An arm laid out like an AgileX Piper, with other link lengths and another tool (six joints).
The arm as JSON. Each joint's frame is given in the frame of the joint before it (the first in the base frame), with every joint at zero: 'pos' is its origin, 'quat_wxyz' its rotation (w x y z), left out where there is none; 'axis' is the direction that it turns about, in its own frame. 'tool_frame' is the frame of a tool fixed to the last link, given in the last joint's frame.
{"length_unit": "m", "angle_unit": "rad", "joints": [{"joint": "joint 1", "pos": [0.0, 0.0, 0.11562], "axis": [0.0, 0.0, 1.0]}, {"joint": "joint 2", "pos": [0.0, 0.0, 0.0], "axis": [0.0, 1.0, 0.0]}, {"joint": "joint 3", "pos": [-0.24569, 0.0, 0.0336], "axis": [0.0, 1.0, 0.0]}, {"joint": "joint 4", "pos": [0.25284, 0.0, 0.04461], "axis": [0.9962, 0.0, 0.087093]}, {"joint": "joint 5", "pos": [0.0, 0.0, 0.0], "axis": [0.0, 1.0, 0.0]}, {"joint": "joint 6", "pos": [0.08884, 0.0, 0.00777], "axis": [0.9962, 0.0, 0.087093]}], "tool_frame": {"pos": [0.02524, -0.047, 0.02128], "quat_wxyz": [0.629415, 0.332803, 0.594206, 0.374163]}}
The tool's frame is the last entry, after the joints.
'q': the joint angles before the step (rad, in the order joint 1, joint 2, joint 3, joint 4, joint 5, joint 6). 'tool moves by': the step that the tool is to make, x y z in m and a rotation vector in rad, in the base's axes. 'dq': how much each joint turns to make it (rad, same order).
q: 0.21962 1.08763 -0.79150 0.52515 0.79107 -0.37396
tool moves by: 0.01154 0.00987 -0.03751 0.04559 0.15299 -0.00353
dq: -0.00002 0.14094 -0.00001 0.09140 0.00853 -0.02240
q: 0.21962 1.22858 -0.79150 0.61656 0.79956 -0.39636
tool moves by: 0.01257 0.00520 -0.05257 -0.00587 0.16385 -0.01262
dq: 0.00002 0.19587 0.00001 0.05450 -0.02678 -0.03119
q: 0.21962 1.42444 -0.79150 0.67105 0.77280 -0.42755
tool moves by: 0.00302 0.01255 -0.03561 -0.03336 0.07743 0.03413
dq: 0.04734 0.13134 -0.00001 0.01318 -0.04922 -0.02299
